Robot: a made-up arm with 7 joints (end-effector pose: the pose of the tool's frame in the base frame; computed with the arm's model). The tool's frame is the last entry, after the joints.
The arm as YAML. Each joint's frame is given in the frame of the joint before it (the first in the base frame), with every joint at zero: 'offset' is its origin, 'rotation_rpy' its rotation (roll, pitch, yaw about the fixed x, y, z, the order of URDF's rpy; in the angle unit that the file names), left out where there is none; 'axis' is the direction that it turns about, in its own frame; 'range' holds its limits. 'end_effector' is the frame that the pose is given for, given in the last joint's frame.
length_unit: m
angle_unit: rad
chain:
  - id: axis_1
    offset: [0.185, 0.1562, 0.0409]
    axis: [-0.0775, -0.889, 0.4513]
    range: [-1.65, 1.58]
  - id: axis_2
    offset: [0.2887, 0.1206, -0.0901]
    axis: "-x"
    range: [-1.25, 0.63]
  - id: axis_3
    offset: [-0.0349, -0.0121, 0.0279]
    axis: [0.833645, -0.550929, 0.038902]
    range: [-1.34, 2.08]
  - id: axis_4
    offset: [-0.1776, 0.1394, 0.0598]
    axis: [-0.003, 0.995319, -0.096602]
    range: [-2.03, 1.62]
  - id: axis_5
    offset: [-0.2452, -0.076, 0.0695]
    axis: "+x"
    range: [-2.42, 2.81]
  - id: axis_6
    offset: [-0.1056, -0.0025, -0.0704]
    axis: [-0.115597, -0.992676, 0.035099]
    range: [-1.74, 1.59]
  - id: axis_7
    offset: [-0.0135, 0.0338, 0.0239]
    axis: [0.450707, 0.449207, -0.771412]
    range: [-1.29, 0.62]
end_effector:
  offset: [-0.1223, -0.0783, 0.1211]
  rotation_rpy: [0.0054, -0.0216, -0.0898]
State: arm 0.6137 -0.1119 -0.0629 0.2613 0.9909 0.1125 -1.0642
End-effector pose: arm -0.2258 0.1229 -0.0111 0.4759 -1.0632 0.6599
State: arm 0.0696 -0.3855 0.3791 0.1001 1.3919 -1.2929 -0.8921
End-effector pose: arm -0.0008 0.2296 -0.0867 1.9695 -0.3040 1.3734
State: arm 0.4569 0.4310 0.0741 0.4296 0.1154 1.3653 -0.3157
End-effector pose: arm -0.2879 0.2723 -0.0812 -0.6012 -1.5685 0.3330
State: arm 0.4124 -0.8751 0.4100 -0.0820 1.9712 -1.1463 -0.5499
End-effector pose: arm 0.0263 0.3093 -0.1656 -2.2052 0.5683 -1.7914
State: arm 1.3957 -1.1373 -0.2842 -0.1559 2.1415 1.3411 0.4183
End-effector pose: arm -0.0987 -0.0812 -0.2893 2.6367 0.8904 0.0988
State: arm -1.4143 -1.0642 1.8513 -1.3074 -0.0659 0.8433 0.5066
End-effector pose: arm 0.7595 0.2351 -0.2164 0.7421 1.6273 1.7977
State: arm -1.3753 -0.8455 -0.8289 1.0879 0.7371 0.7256 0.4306
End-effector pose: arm 0.7585 -0.0634 0.1584 0.1686 2.1041 -1.7886
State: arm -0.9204 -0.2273 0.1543 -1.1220 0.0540 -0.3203 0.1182
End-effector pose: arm -0.1390 0.4619 -0.0439 0.3135 -0.1174 -0.7071
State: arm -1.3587 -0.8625 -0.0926 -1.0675 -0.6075 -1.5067 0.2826
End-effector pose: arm 0.1424 0.3556 0.1319 0.6628 1.7165 -1.5938
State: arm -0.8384 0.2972 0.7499 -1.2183 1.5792 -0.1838 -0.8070
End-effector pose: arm -0.0052 0.3784 -0.4149 0.9958 -1.6395 0.4571
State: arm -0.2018 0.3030 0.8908 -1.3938 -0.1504 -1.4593 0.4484
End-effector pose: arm 0.1314 0.3172 -0.2747 0.7267 0.0309 -0.3512
